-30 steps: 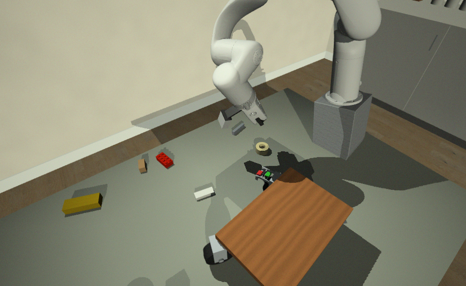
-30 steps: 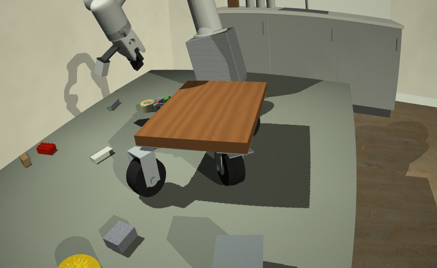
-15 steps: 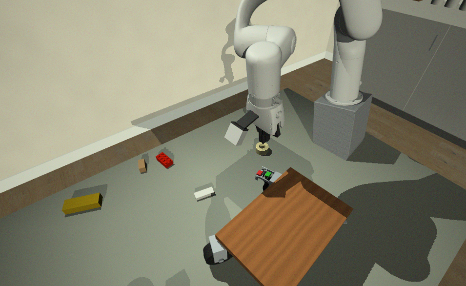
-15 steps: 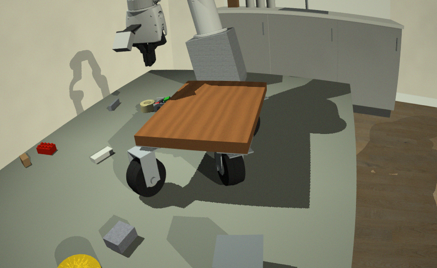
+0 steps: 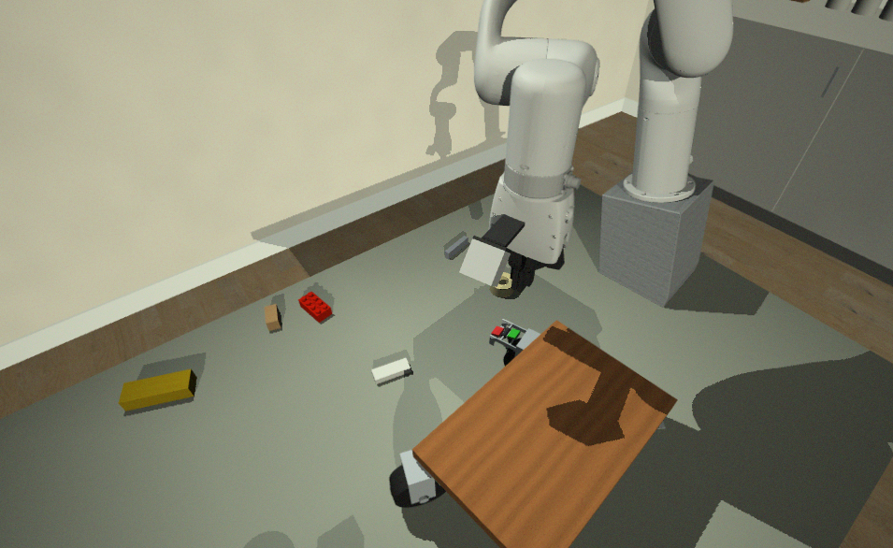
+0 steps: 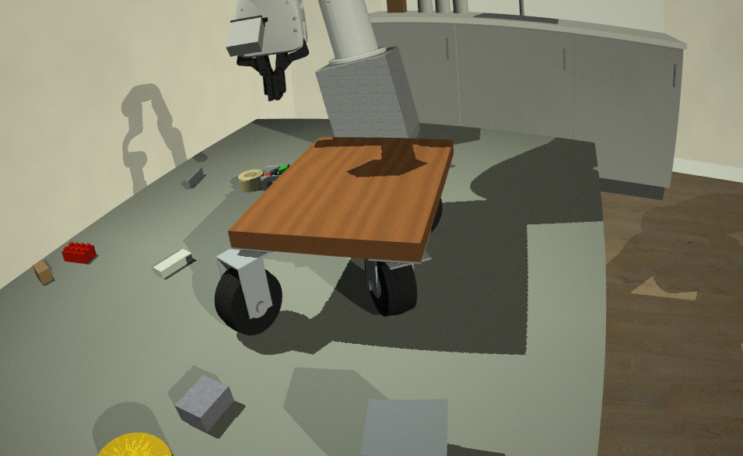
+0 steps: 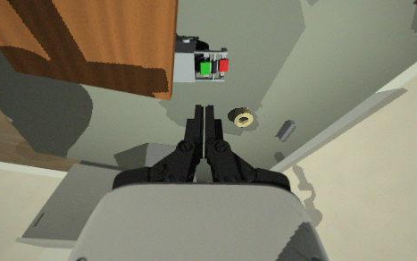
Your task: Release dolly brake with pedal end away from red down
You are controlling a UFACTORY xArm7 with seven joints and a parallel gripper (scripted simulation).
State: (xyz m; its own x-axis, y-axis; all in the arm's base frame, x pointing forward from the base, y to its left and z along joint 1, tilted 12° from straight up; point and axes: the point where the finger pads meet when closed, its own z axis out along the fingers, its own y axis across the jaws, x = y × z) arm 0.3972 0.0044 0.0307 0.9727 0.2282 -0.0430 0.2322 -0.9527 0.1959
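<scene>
My hand is 14 cm above the brake pedal and 1 cm to the left of it. Round my hand: white block: 22 cm below, 16 cm ahead, 13 cm to the right; grey block: 29 cm to the right, 21 cm below, 15 cm behind; red brick: 35 cm to the right, 21 cm below, 18 cm ahead.
</scene>
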